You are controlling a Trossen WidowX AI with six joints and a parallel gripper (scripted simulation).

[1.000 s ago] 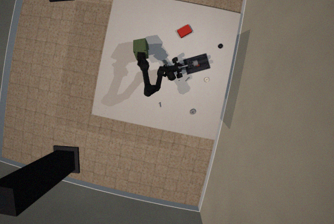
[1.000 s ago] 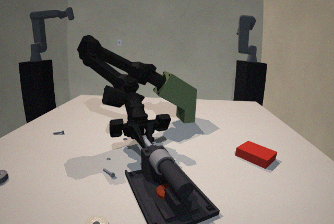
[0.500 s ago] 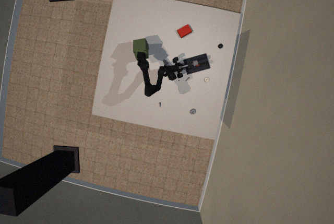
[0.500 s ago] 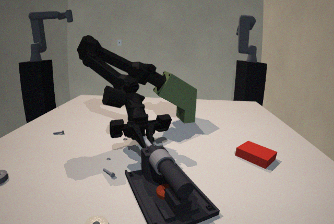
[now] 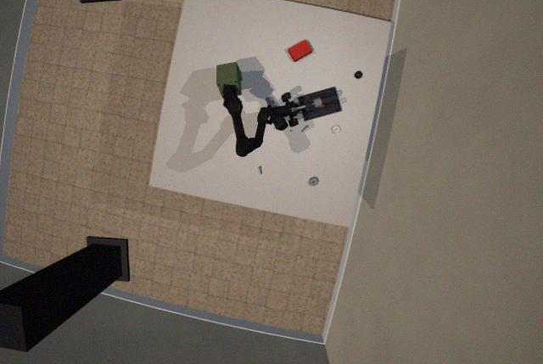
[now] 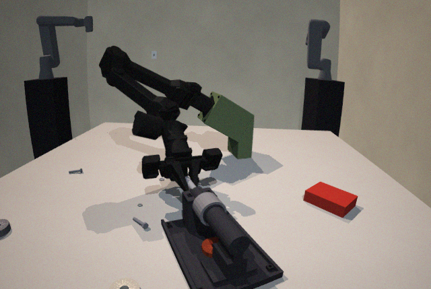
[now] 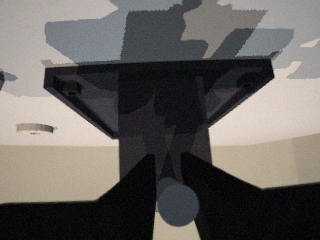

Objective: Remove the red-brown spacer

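Now: hand 9 cm short of the thin grey shaft and 3 cm to the right of it. Also, from my hand: black disc 38 cm ahead, 23 cm to the left, 7 cm below; red block 36 cm to the left, 7 cm below, 2 cm ahead; red-brown spacer 15 cm ahead, 7 cm below, 5 cm to the left.
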